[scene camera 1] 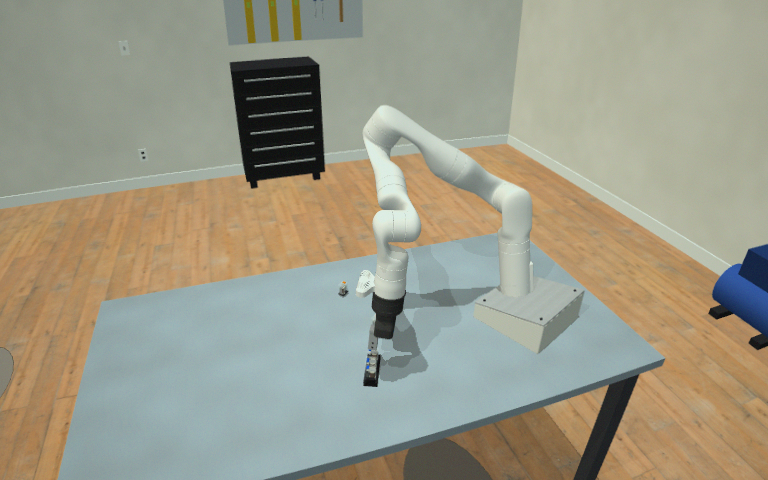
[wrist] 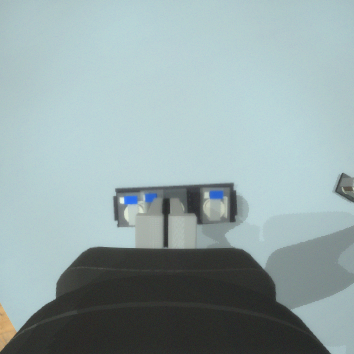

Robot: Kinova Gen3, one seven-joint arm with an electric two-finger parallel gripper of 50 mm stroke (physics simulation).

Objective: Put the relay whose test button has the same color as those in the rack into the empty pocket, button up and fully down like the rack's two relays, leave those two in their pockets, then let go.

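Places are measured from the arm's base along level axes (x left, y down, z back), in metres.
Pixels of known places: gripper, fingertip midpoint: (scene camera 1: pixel 372 348) (wrist: pixel 165 214); arm's base at its link origin: (scene camera 1: pixel 515 289).
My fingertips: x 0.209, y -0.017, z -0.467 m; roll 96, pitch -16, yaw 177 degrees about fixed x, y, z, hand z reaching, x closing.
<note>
For each thing: its top centre in the pictures, then the offset to it from my fingertips. "*": a spot on its surface instead. Level surfaces: height alone.
- black rack at its top centre: (wrist: pixel 174 205) (scene camera 1: pixel 372 365) dx -0.004, dy +0.064, dz -0.001 m
- third blue-button relay at its top centre: (wrist: pixel 166 208) (scene camera 1: pixel 371 355) dx +0.000, dy +0.025, dz -0.003 m
- loose relay with an orange button, top centre: (scene camera 1: pixel 342 283) dx -0.358, dy +0.043, dz -0.051 m
- loose relay's edge at a spot on its surface: (wrist: pixel 345 188) * dx -0.161, dy +0.059, dz +0.029 m
- table at its surface level: dy +0.087 m
The black rack (scene camera 1: pixel 370 382) (wrist: pixel 194 206) stands on the table. A blue-button relay (wrist: pixel 215 207) sits upright in its right pocket in the wrist view. Another blue-button relay (wrist: pixel 131 212) is at the left end. A third blue-button relay (wrist: pixel 150 197) is between them; it looks tilted against the left one, with a dark gap on its right side. The fingers partly hide it. My gripper (scene camera 1: pixel 372 347) (wrist: pixel 165 214) is shut and empty, over the middle of the rack; contact with the relay cannot be told. A loose relay with an orange button (scene camera 1: pixel 342 288) stands away from the rack.
The loose relay's edge (wrist: pixel 345 188) shows at the right of the wrist view. The arm's base block (scene camera 1: pixel 529 311) stands on the right part of the table (scene camera 1: pixel 226 367). A black drawer cabinet (scene camera 1: pixel 278 121) stands on the floor behind the table.
</note>
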